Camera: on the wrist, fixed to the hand. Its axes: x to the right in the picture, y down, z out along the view.
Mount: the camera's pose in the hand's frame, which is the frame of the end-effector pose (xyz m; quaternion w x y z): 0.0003 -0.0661 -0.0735 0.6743 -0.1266 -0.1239 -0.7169
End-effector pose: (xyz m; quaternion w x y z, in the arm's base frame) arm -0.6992 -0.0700 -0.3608 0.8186 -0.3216 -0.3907 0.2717
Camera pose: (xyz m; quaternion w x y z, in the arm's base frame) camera -0.6264 -0.1356 -0.3477 0.6576 -0.0067 -0.6298 -0.4133
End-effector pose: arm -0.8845 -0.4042 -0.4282 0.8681 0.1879 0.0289 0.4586
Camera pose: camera -0.8488 -0.4156 -0.5197 0.9415 0.0529 -0.0114 -0.3327
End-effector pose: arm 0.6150 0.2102 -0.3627 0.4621 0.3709 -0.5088 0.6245
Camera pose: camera 0.6785 0.2858 -0.3583 0.7432 0.6337 -0.2135 -0.0205
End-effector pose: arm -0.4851 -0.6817 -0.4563 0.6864 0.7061 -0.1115 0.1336
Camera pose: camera -0.4649 -0.6061 -0.5167 0.6342 0.4857 0.3291 -0.5036
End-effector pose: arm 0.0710 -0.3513 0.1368 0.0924 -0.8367 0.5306 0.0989
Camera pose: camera 0.1360 -0.3429 0.2108 0.0930 -0.9441 -0.2660 0.1713
